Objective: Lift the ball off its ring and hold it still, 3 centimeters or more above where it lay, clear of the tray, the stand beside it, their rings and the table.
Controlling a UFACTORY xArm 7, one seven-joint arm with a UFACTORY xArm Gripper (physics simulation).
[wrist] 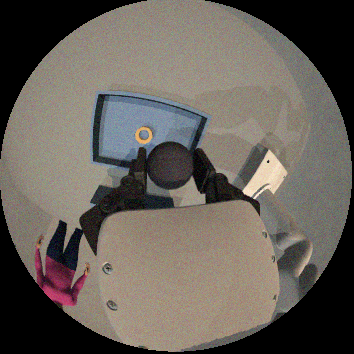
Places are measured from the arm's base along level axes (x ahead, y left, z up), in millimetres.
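Pixels of known places: gripper, fingertip midpoint: [169, 157]; arm's base at its link origin: [258, 196].
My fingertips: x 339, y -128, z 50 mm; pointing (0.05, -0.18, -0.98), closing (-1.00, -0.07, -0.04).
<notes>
Ahead of a thing's pixels: the offset from my fingertips to its top centre. "spot": to the spot under its first point.
A dark ball {1 mm back, 7 mm left, 31 mm up} [170, 165] is held between the two black fingers of my gripper [169, 157]. The gripper is shut on it, one finger at its left side and one at its right. The ball hangs above the near right part of the blue tray {39 mm ahead, 8 mm right, 55 mm down} [150, 100] and hides a piece of its near wall. An orange ring {spot: 38 mm ahead, 21 mm right, 70 mm down} [144, 127] lies on the tray floor, up and left of the ball, apart from it. The ball shows no contact with the ring, the tray or the table.
A dark flat piece {spot: 132 mm ahead, 118 mm left, 53 mm down} [102, 194] shows partly behind the left finger, nearer than the tray; I cannot tell if it is the stand. The robot's pale base plate [270, 172] is at the right. A figure in a pink top [59, 275] is at the lower left.
</notes>
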